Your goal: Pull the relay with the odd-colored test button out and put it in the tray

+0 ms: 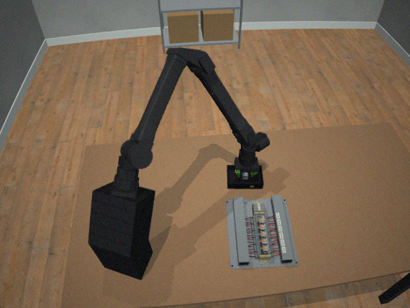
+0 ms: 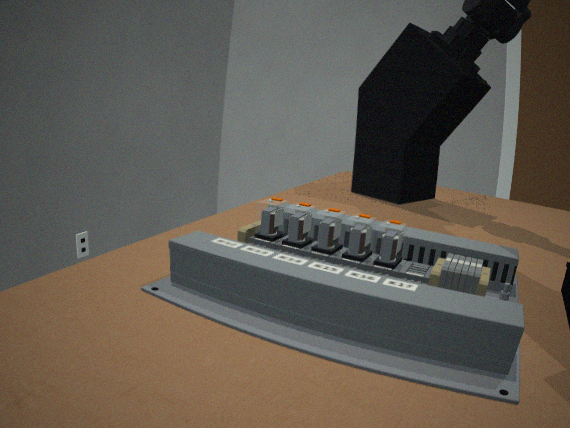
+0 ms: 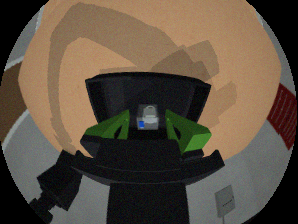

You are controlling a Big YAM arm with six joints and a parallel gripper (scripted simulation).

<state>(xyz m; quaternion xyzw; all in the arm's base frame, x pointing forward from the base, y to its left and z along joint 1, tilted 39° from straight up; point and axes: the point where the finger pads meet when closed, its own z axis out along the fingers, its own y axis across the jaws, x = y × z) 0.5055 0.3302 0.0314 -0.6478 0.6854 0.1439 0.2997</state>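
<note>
My hand is right at the relay. Round my hand: black tray 10 mm below.
</note>
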